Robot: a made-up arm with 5 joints. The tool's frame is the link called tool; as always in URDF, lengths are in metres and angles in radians. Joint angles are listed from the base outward.
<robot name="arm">
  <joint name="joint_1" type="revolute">
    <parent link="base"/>
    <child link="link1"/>
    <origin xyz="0.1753 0.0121 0.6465" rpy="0 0 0"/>
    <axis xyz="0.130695 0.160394 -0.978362"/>
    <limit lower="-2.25" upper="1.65"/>
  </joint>
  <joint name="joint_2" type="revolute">
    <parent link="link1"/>
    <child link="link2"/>
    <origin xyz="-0.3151 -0.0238 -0.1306" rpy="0 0 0"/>
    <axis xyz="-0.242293 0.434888 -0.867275"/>
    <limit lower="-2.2" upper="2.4"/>
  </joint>
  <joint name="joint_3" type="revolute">
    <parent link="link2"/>
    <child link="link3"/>
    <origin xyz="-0.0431 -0.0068 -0.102" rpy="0 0 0"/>
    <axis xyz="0 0 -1"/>
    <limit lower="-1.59" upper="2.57"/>
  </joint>
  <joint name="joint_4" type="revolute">
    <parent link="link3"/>
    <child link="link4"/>
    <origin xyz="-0.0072 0.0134 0.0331" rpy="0 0 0"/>
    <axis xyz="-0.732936 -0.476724 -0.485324"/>
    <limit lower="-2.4" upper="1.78"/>
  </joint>
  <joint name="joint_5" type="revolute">
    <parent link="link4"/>
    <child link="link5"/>
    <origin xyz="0.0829 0.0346 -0.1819" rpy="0 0 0"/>
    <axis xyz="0 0 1"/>
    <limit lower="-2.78" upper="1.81"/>
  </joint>
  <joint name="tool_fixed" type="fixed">
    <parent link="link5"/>
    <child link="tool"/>
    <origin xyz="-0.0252 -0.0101 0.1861" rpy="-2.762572 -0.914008 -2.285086"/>
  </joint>
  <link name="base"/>
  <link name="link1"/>
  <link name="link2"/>
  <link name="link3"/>
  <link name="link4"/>
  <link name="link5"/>
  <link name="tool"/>
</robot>
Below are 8 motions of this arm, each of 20 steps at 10 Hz.
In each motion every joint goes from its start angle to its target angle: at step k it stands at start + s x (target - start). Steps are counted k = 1, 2, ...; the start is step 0. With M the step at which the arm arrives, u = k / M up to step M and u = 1 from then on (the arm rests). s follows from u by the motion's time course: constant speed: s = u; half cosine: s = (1 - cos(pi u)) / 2; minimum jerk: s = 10 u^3 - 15 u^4 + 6 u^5.
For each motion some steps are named. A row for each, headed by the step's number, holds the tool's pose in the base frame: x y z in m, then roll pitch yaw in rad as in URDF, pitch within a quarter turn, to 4 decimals.
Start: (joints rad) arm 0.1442 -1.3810 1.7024 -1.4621 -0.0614
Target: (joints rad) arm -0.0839 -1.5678 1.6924 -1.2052 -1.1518
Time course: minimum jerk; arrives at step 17
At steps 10, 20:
10: -0.0884 0.0198 0.5063 2.2921 0.2250 -1.7224
20: -0.0850 0.0050 0.5131 2.0312 -0.0440 -1.6954

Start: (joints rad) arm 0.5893 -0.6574 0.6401 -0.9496 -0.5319
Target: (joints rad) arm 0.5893 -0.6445 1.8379 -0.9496 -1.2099
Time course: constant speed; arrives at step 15
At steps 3, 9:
3: -0.0673 0.1969 0.5124 2.3929 -0.3494 -2.5173
9: -0.0609 0.1603 0.5118 2.0461 -0.5377 -2.9639

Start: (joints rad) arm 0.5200 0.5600 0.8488 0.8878 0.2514
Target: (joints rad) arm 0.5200 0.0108 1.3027 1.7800 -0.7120
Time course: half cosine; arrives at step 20
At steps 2, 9, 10, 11, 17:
2: -0.1610 0.1392 0.5109 -1.1327 -0.6386 0.7133
9: -0.1585 0.1318 0.5087 -1.4358 -0.1358 0.5979
10: -0.1583 0.1298 0.5082 -1.4979 -0.0412 0.5636
11: -0.1583 0.1275 0.5079 -1.5621 0.0515 0.5253
17: -0.1590 0.1159 0.5083 -1.9126 0.4536 0.2797

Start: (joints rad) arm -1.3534 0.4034 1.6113 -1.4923 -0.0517
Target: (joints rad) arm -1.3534 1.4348 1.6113 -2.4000 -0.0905
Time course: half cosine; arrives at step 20
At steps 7, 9, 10, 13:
7: 0.2035 -0.3238 0.4784 2.9645 0.0667 -1.8255
9: 0.1980 -0.3288 0.4827 2.9812 0.1250 -1.8736
10: 0.1948 -0.3310 0.4849 2.9929 0.1553 -1.8969
13: 0.1845 -0.3358 0.4914 3.0390 0.2403 -1.9556

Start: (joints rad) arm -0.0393 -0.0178 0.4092 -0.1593 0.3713
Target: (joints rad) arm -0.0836 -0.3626 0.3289 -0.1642 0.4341
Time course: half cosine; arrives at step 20
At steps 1, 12, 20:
1: -0.1164 -0.0208 0.4471 -2.9011 -0.8114 -2.0822
12: -0.1107 -0.0188 0.4484 -2.7949 -0.7232 -1.8387
20: -0.1091 -0.0176 0.4495 -2.7284 -0.6861 -1.7128

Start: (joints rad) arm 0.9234 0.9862 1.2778 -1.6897 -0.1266
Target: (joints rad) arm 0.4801 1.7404 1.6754 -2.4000 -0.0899
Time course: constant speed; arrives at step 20
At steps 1, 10, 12, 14, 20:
1: -0.0833 0.2583 0.5318 2.5969 -0.3795 2.2061
10: -0.1315 0.2117 0.5363 2.7830 -0.1867 2.1110
12: -0.1399 0.2006 0.5376 2.8310 -0.1409 2.1031
14: -0.1473 0.1895 0.5389 2.8814 -0.0951 2.1005
20: -0.1639 0.1553 0.5428 3.0499 0.0363 2.1259

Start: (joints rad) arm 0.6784 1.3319 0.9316 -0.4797 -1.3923
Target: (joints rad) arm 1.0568 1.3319 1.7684 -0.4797 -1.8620
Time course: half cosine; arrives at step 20
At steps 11, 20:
11: -0.1366 0.2636 0.5440 -2.8092 -0.5126 -0.8452
20: -0.1076 0.3358 0.5863 3.0750 -0.5028 -1.2292

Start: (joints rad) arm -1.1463 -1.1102 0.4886 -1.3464 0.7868
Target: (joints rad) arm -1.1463 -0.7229 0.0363 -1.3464 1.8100
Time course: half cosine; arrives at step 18
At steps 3, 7, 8, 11, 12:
3: 0.0430 -0.2567 0.4380 -2.5594 -0.0844 1.0315
7: 0.0367 -0.2571 0.4329 -2.4217 -0.1281 1.2083
8: 0.0344 -0.2575 0.4314 -2.3785 -0.1433 1.2646
11: 0.0269 -0.2597 0.4274 -2.2473 -0.1930 1.4342
12: 0.0244 -0.2607 0.4263 -2.2070 -0.2093 1.4850

